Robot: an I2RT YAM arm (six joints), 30 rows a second.
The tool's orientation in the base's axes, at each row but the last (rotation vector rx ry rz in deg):
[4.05, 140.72, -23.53]
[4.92, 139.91, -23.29]
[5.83, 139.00, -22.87]
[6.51, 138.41, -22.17]
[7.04, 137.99, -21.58]
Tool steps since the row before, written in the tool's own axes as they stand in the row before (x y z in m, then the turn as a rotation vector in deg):
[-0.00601, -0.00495, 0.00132, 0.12, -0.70, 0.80]
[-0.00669, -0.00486, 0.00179, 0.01, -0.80, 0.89]
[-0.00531, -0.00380, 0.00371, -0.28, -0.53, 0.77]
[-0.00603, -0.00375, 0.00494, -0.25, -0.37, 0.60]
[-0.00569, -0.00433, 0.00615, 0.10, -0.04, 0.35]
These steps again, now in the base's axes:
[0.00481, -0.00481, 0.00401, 0.27, -0.92, -0.48]
[0.00553, -0.00490, 0.00411, 0.39, -1.04, -0.45]
[0.00570, -0.00460, 0.00163, 0.59, -0.73, -0.25]
[0.00698, -0.00496, 0.00121, 0.49, -0.53, -0.18]
[0.00734, -0.00591, 0.00028, 0.13, -0.14, -0.31]

